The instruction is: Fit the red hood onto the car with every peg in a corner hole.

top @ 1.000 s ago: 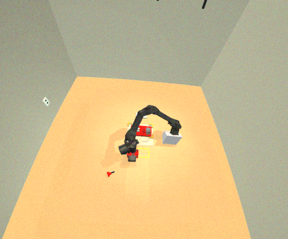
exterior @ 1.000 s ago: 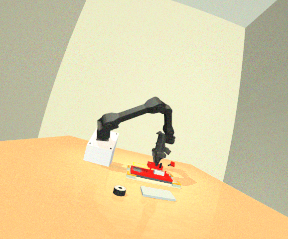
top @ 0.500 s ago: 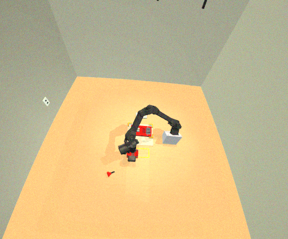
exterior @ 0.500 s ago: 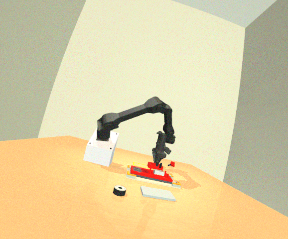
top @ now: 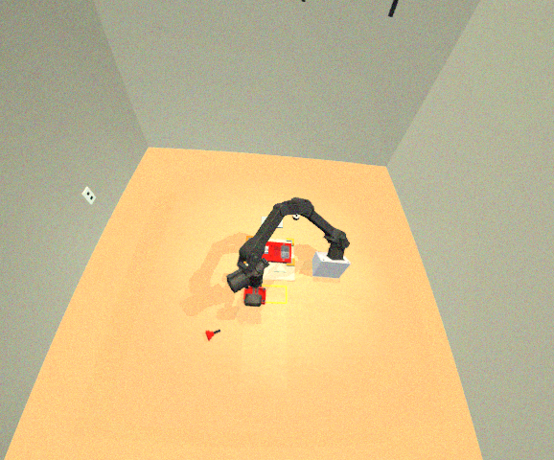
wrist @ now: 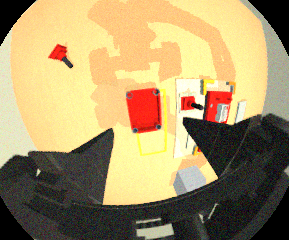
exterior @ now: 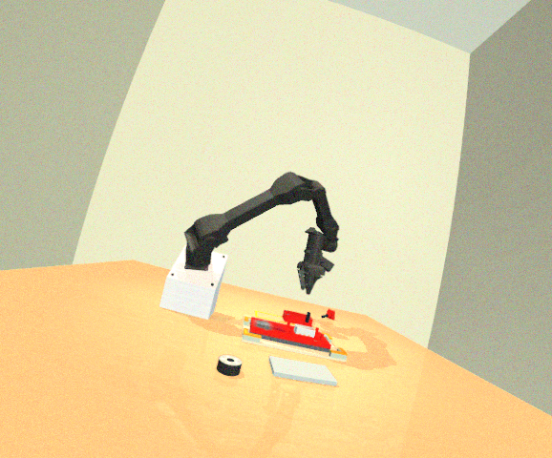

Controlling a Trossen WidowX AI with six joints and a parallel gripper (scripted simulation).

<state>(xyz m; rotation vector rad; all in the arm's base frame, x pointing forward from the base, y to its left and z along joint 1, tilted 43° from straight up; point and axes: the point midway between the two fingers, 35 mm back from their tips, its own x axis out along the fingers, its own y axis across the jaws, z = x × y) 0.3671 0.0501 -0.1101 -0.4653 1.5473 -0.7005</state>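
The red hood is 10 cm below my gripper tip and 1 cm behind it. The rest, counted from my gripper tip: black wheel (44 cm to the right, 26 cm behind, 10 cm below); then grey engine block (22 cm to the right, 8 cm below, 6 cm behind).
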